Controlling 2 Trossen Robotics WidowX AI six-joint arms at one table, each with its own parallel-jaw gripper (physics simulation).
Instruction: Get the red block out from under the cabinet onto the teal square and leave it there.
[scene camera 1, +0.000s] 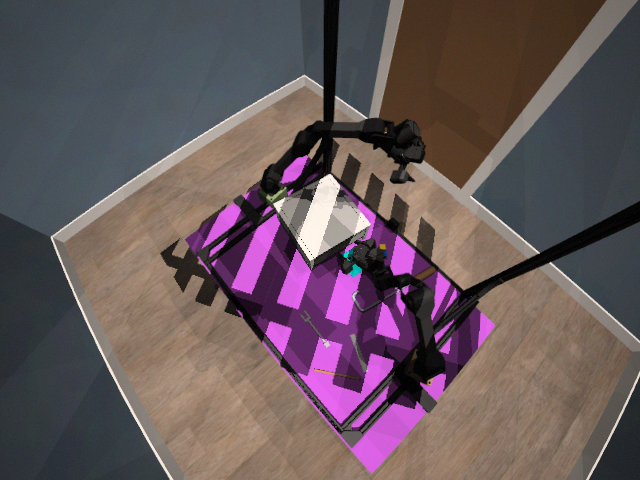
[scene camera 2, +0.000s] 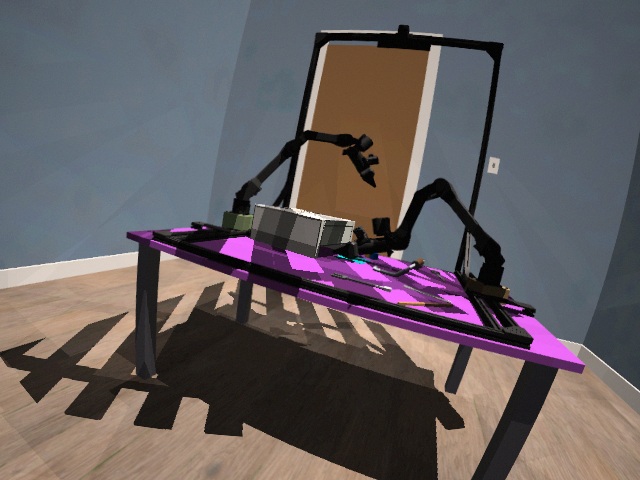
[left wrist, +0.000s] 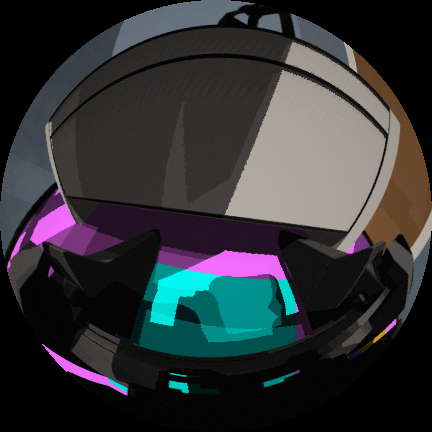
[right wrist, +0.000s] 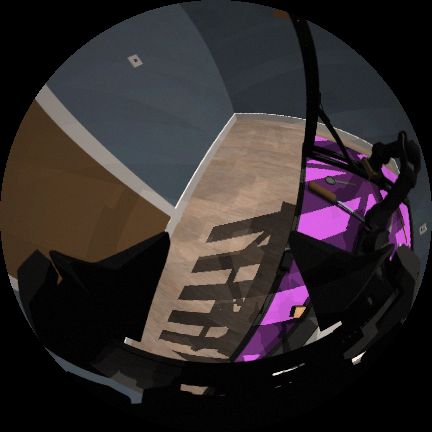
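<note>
The grey-white cabinet stands on the table, with a dark gap under its front panel. The red block does not show in any view. The teal square lies in front of the gap, partly hidden by my left arm. My left gripper is open and empty, low over the teal square, its fingertips pointing at the gap. My right gripper is open and empty, high up beyond the table's far edge.
A yellow block and a blue block lie beside my left gripper. A wooden handle, a bent metal rod, a forked tool, a pale strip and an orange stick lie on the table.
</note>
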